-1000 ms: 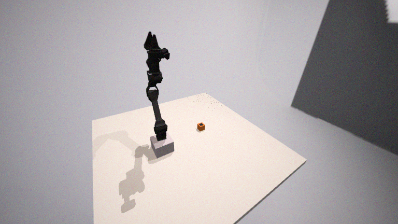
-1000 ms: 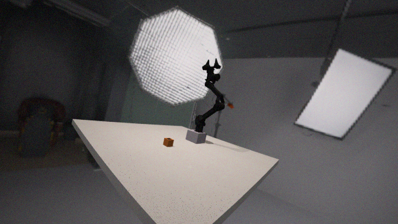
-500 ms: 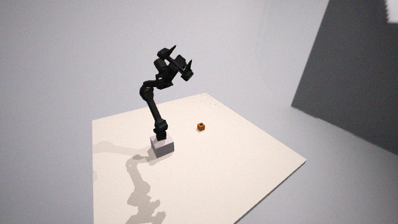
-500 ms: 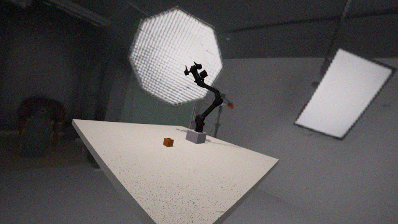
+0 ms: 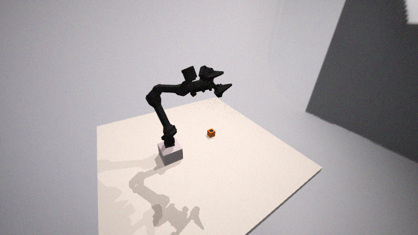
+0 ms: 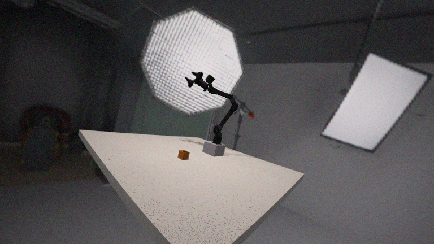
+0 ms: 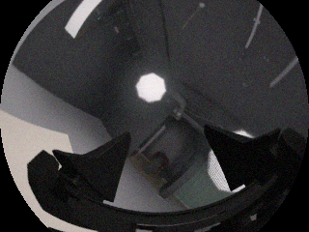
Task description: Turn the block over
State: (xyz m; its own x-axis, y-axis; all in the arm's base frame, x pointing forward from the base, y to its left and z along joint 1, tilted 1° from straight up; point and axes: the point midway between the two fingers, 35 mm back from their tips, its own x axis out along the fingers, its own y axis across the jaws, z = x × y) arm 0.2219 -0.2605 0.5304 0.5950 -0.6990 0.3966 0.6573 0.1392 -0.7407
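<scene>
Right now the orange block is 12 cm ahead of my gripper tip, 36 cm to the left of it and 60 cm below it.
</scene>
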